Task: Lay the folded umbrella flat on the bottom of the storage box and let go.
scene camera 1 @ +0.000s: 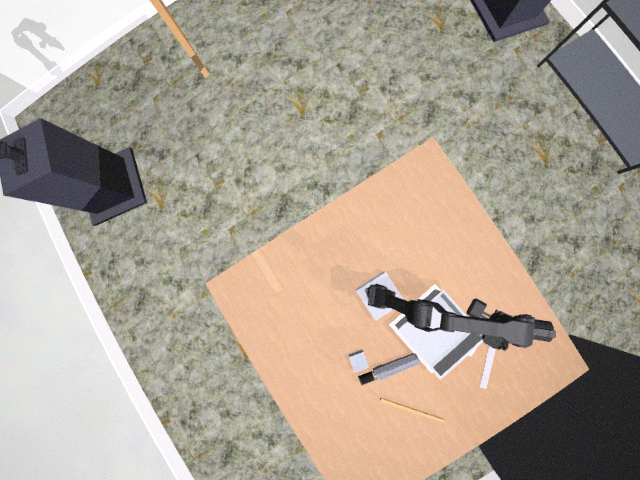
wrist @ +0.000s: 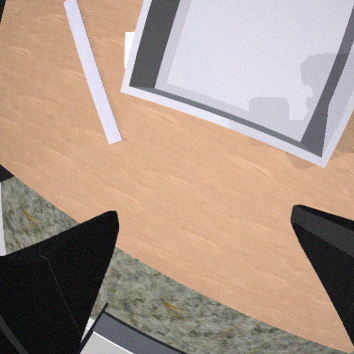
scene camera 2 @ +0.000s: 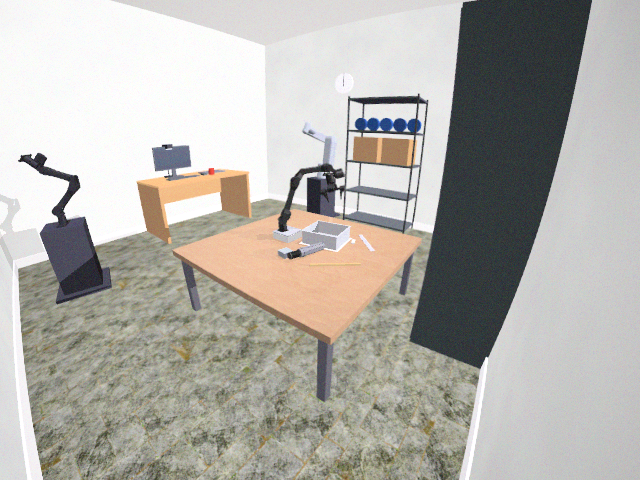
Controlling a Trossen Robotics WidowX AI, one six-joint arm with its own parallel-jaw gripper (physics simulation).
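Frame: origin at the arm's base, x ahead, y left, z up, level; centimetres.
Where they show: gripper, fingertip midpoint: (scene camera 1: 489, 316) (wrist: 206, 217) (scene camera 2: 334, 201); arm's base, link origin: (scene camera 1: 373, 293) (scene camera 2: 282, 230).
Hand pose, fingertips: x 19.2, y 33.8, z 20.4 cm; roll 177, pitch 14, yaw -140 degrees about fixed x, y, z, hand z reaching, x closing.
Each offset is from my fingertips to the top centre of the thing.
The folded umbrella @[dx +15.0, dy -39.3, dz -20.2 cm] (scene camera 1: 395, 366) (scene camera 2: 311, 250), grey with a black handle, lies on the table beside the storage box, its grey end close to the box wall. Whether they touch is unclear. It does not show in the wrist view. The open-topped, light grey storage box @[dx +6.3, dy -13.8, dz -16.4 cm] (scene camera 1: 457, 356) (scene camera 2: 316, 239) (wrist: 154, 45) stands upright by the arm's base. The visible part of its bottom is bare apart from shadows. My gripper (scene camera 2: 333, 195) (wrist: 206, 217) is open and empty, high above the table on the far side of the box from the arm's base. In scene camera 1 the arm hides its fingers.
A pale blue block @[dx +7.2, dy -50.5, dz -22.5 cm] (scene camera 1: 358, 360) (scene camera 2: 284, 252) sits by the umbrella's handle. A thin yellow stick @[dx +36.9, dy -36.0, dz -24.9 cm] (scene camera 1: 412, 409) (scene camera 2: 334, 264) lies nearer the table's front. A white strip @[dx +27.0, dy +6.0, dz -25.8 cm] (scene camera 1: 486, 367) (scene camera 2: 366, 242) (wrist: 93, 72) lies beyond the box. My arm crosses above the box.
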